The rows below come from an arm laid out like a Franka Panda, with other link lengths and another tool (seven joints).
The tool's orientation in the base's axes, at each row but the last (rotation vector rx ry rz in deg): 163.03, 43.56, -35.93; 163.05, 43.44, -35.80; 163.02, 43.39, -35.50; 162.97, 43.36, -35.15; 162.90, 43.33, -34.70; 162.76, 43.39, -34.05; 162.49, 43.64, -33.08; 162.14, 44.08, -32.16; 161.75, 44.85, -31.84; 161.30, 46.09, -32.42; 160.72, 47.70, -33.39; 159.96, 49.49, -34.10; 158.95, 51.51, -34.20
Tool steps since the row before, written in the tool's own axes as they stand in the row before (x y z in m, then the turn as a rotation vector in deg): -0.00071, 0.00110, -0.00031, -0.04, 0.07, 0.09; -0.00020, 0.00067, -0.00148, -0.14, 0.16, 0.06; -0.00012, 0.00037, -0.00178, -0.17, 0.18, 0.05; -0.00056, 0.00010, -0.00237, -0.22, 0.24, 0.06; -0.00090, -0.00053, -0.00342, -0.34, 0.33, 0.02; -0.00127, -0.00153, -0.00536, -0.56, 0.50, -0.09; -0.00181, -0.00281, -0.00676, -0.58, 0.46, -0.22; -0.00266, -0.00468, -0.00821, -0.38, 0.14, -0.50; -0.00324, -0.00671, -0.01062, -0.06, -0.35, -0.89; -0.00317, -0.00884, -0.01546, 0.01, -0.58, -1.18; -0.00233, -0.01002, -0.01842, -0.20, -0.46, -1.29; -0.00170, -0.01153, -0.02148, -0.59, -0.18, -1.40; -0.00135, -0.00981, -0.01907, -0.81, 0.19, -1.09
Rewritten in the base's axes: 0.00011, -0.00120, 0.00060, -0.03, -0.10, -0.06; 0.00071, -0.00033, 0.00144, -0.05, -0.21, 0.01; 0.00072, 0.00003, 0.00167, -0.06, -0.24, 0.03; 0.00044, 0.00021, 0.00239, -0.07, -0.32, 0.04; 0.00020, 0.00085, 0.00347, -0.11, -0.44, 0.13; 0.00003, 0.00200, 0.00535, -0.16, -0.66, 0.33; -0.00067, 0.00321, 0.00679, -0.16, -0.60, 0.45; -0.00195, 0.00479, 0.00834, -0.07, -0.17, 0.62; -0.00281, 0.00683, 0.01066, 0.04, 0.49, 0.82; -0.00238, 0.00983, 0.01500, 0.07, 0.79, 1.05; -0.00141, 0.01192, 0.01735, 0.01, 0.62, 1.24; -0.00087, 0.01425, 0.01983, -0.09, 0.22, 1.51; -0.00067, 0.01240, 0.01754, -0.14, -0.28, 1.34
